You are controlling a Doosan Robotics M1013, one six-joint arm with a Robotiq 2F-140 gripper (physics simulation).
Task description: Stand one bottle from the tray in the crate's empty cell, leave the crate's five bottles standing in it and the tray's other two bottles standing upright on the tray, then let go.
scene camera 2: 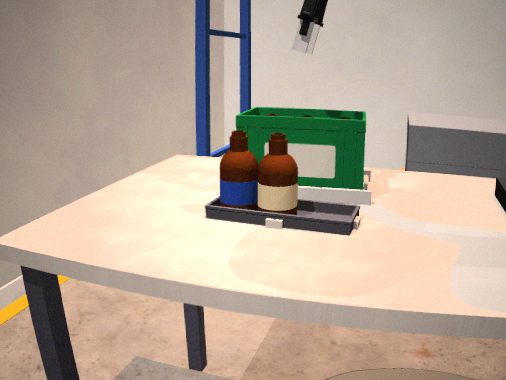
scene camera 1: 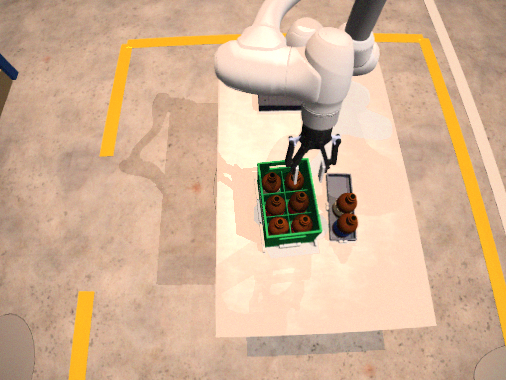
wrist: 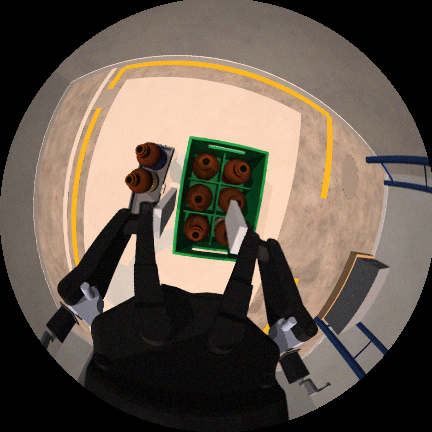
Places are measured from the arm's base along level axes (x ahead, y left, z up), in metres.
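Where they show: gripper, fingertip midpoint: (scene camera 2: pixel 302 51) (scene camera 1: pixel 307 179) (wrist: pixel 201 204).
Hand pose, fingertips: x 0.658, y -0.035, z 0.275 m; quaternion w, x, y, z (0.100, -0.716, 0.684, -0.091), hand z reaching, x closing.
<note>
After its pixels a point has its place.
The green crate (scene camera 1: pixel 292 240) @(x 0.794, y -0.057, z 0.040 m) (scene camera 2: pixel 305 121) @(x 0.638, y 0.016, z 0.128 m) (wrist: pixel 260 175) @(x 0.745, y -0.153, z 0.122 m) has a brown bottle standing in every cell, including the middle cell on the tray side, whose bottle (scene camera 1: pixel 300 201) @(x 0.668, y -0.031, z 0.103 m) (wrist: pixel 198 199) @(x 0.650, y -0.029, z 0.124 m) stands apart from the fingers. The dark tray (scene camera 1: pixel 340 184) @(x 0.549, y 0.160, z -0.034 m) (scene camera 2: pixel 320 223) @(x 0.563, y 0.201, z -0.022 m) (wrist: pixel 150 196) @(x 0.608, y 0.132, z -0.034 m) bears two upright brown bottles: a blue-labelled one (scene camera 1: pixel 347 223) @(x 0.745, y 0.132, z 0.091 m) (scene camera 2: pixel 239 192) @(x 0.720, y 0.180, z 0.013 m) (wrist: pixel 149 155) @(x 0.727, y 0.128, z 0.083 m) at its end and a cream-labelled one (scene camera 1: pixel 346 202) @(x 0.668, y 0.137, z 0.090 m) (scene camera 2: pixel 277 196) @(x 0.646, y 0.187, z 0.015 m) (wrist: pixel 139 181) @(x 0.655, y 0.133, z 0.090 m) beside it. My gripper (scene camera 1: pixel 308 174) @(x 0.658, y -0.035, z 0.275 m) (scene camera 2: pixel 305 44) @(x 0.658, y -0.035, z 0.275 m) (wrist: pixel 201 204) @(x 0.658, y -0.035, z 0.275 m) is open and empty, well above the crate. A finger partly hides a crate bottle in the wrist view.
The crate and tray stand side by side on the pale table (scene camera 1: pixel 320 295) @(x 0.982, y 0.048, z -0.038 m) (scene camera 2: pixel 165 250) @(x 0.776, y 0.365, z -0.039 m) (wrist: pixel 200 105) @(x 0.970, y 0.064, z -0.039 m). A grey box-shaped unit (scene camera 2: pixel 450 150) (wrist: pixel 357 295) stands beyond the table. A blue frame (scene camera 2: pixel 202 75) rises behind it. Pale low strips lie along the crate's base.
</note>
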